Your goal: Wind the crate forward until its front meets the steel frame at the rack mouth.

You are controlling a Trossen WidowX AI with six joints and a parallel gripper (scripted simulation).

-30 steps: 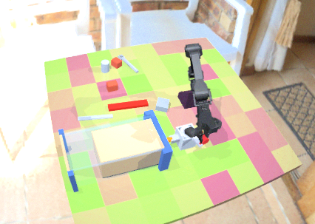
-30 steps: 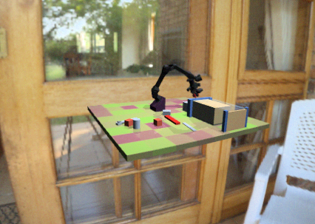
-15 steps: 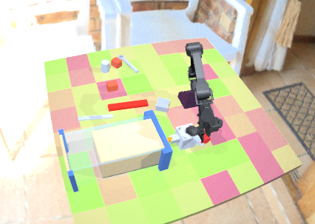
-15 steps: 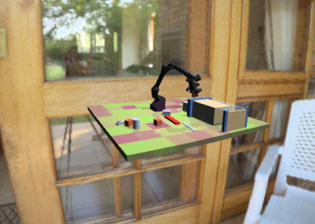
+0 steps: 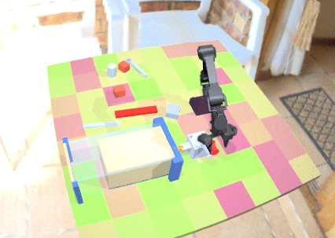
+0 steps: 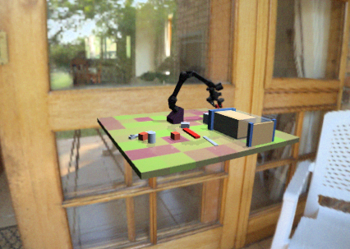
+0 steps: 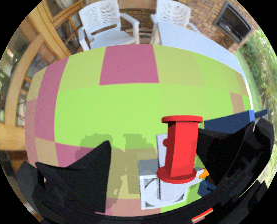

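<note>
Now: gripper tip 30 mm short of the red grip and 10 mm to the left of it. Round my gripper tip: grey block (380 mm to the right, 110 mm below, 20 mm ahead); then grey winch (120 mm to the right, 100 mm below, 10 mm ahead); then winch handle (50 mm to the right, 30 mm below, 30 mm ahead).
</note>
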